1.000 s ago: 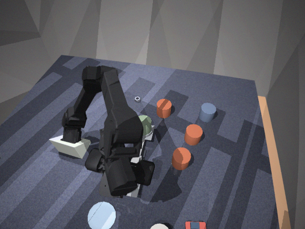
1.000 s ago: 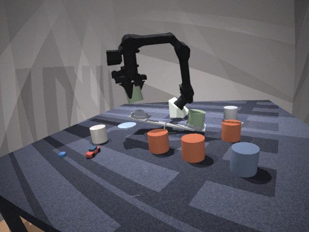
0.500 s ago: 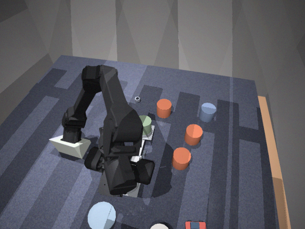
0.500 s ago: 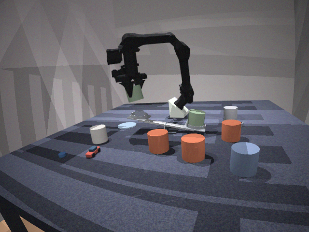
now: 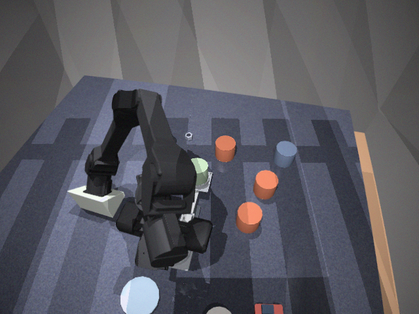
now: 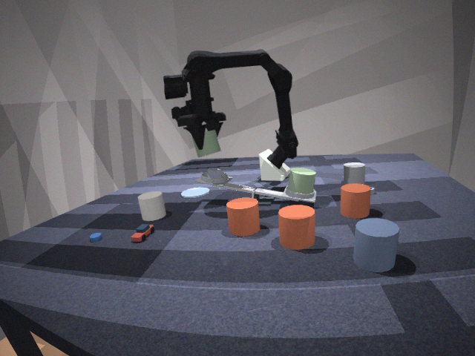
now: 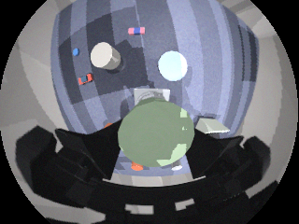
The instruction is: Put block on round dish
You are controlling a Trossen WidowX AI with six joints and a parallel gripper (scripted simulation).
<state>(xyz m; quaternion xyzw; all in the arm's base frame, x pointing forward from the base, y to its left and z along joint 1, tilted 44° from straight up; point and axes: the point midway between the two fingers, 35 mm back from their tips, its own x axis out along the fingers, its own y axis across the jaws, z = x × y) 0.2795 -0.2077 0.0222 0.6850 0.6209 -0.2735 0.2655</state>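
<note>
My gripper tip is now 80 mm above the pale block and 10 mm to the right of it. Round my gripper tip: pale blue round dish (170 mm below, 110 mm to the right, 70 mm behind); then red toy car (260 mm ahead, 160 mm below, 70 mm to the right); then white cylinder (150 mm ahead, 130 mm below, 110 mm to the right).
</note>
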